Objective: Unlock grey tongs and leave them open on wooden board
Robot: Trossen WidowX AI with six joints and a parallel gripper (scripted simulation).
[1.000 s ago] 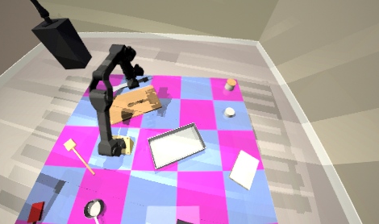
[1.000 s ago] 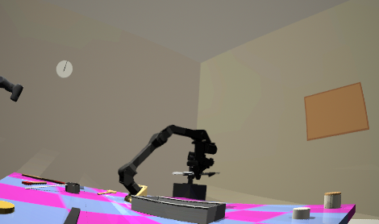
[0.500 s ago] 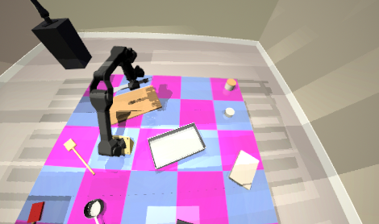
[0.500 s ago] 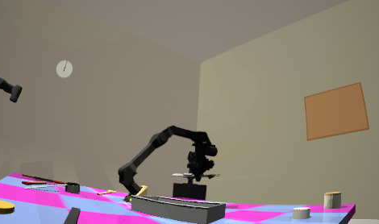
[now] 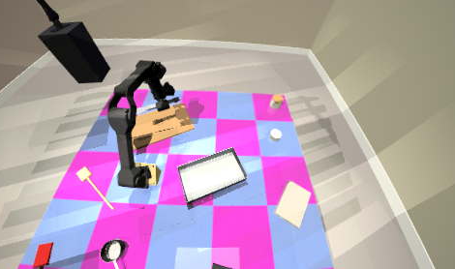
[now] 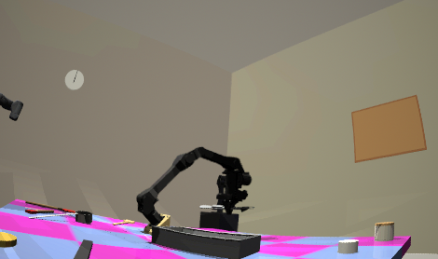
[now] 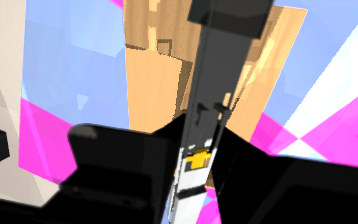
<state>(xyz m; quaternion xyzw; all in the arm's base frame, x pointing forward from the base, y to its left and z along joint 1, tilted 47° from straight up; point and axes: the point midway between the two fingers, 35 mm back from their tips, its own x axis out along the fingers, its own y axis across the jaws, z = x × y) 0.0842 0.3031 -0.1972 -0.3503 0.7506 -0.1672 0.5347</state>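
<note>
The wooden board is 11 cm below my gripper tip, 5 cm behind it and 2 cm to the right of it. Also, from my gripper tip: yellow lock piece (4 cm above, 1 cm behind); then roasting tin (37 cm to the right, 26 cm ahead, 9 cm below); then cream block (64 cm ahead, 54 cm to the right, 11 cm below).
</note>
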